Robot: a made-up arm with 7 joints.
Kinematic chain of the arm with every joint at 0, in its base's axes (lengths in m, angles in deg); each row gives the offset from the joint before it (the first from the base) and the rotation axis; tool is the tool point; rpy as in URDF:
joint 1: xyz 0 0 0.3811 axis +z
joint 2: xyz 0 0 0 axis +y
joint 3: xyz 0 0 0.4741 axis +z
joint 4: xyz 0.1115 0 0 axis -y
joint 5: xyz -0.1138 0 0.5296 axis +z
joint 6: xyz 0 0 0 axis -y
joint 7: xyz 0.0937 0 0 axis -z
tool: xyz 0 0 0 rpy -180 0 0
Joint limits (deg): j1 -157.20..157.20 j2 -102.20..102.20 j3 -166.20..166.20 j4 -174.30..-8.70 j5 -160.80..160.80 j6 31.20..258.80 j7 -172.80..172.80
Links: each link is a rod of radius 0.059 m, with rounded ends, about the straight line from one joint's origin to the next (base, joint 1, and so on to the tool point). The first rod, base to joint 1, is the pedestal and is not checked.
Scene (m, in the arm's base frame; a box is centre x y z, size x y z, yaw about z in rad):
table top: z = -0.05
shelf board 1: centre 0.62 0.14 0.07 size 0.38 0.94 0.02 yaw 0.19
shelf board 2: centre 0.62 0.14 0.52 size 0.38 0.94 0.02 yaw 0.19
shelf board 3: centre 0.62 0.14 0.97 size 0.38 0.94 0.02 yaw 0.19
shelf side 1: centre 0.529 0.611 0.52 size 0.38 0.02 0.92 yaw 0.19
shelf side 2: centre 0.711 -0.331 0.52 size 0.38 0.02 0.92 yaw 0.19
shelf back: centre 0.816 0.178 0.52 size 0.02 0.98 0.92 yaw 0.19
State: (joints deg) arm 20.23 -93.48 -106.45 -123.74 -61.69 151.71 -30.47
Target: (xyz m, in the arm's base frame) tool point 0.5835 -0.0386 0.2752
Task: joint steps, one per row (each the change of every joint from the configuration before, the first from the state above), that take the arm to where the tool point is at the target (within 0.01 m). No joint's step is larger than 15 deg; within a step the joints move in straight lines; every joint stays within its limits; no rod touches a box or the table.
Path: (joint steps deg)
1: 9.08 2.34 -4.94 -12.64 -6.47 1.35 0.00
2: 9.09 2.34 -4.93 -12.64 -6.47 1.34 0.00
3: 9.08 2.34 -4.94 -12.64 -6.47 1.35 0.00
4: 9.09 2.34 -4.93 -12.64 -6.46 1.34 0.00
5: 12.26 -6.03 7.07 10.41 8.56 -5.13 0.00
6: 12.27 -6.02 7.07 10.41 8.57 -5.14 0.00
7: 12.27 -6.03 7.07 10.41 8.57 -5.13 0.00

